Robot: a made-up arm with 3 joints. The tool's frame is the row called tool.
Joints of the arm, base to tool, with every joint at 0 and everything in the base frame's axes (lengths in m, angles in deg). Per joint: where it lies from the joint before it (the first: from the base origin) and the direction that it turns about. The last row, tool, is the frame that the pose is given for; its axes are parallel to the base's.
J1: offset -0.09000 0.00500 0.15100 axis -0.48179 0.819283 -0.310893
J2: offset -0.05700 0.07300 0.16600 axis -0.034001 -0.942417 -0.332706
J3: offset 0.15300 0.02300 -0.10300 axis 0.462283 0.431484 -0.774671
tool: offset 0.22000 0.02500 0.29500
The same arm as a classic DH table. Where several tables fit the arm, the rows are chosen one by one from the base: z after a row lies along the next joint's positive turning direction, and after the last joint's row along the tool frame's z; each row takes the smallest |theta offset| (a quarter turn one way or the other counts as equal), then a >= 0, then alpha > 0; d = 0 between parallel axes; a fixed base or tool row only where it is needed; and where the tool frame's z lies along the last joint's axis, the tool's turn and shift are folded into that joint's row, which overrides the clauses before.
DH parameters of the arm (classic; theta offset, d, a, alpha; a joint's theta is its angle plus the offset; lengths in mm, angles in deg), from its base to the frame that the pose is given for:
base (fixed): 30.46 167.3 -75.0 -108.11
J1: 41.98 -24.0 -133.7 -130.71
J2: 69.30 -137.3 87.4 99.48
J3: 42.45 447.5 131.8 140.78
tool (fixed): 46.97 512.9 0.0 0.00

